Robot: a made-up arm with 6 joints.
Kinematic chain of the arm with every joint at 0, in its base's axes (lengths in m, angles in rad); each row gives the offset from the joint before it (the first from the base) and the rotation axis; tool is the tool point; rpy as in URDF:
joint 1: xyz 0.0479 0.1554 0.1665 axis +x
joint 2: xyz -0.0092 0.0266 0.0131 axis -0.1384 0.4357 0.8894
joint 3: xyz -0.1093 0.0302 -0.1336 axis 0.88 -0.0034 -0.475
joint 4: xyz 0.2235 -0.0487 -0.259 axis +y
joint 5: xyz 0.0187 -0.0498 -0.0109 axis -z
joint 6: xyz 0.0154 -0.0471 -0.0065 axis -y
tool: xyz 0.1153 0.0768 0.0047 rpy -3.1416 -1.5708 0
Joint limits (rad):
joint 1: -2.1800..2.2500
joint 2: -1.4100..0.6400
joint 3: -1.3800..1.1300
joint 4: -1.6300..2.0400
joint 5: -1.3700..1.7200
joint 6: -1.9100..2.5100
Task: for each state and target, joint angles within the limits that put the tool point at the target. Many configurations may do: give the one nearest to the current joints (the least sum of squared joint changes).
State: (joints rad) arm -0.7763 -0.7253 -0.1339 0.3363 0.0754 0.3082
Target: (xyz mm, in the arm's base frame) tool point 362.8 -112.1 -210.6
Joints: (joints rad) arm -0.4998 -0.6820 0.4826 0.8110 0.2816 -0.1789
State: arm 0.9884 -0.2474 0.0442 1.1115 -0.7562 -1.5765
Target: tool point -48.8 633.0 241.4
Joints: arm 1.5382 0.3981 0.4873 0.9491 -0.6540 -1.4258
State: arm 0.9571 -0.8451 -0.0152 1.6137 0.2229 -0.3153
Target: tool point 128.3 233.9 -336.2
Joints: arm 0.3261 -0.3395 -0.0803 1.6925 0.4453 -0.3702
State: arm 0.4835 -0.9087 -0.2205 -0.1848 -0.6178 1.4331
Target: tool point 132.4 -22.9 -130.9
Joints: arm -0.2706 -0.9006 -0.1041 -0.6787 -0.7878 2.3085
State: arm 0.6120 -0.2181 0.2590 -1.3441 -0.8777 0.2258
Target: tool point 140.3 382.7 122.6
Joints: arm 1.3665 -0.0868 -0.2084 -1.6300 -0.1768 0.2610
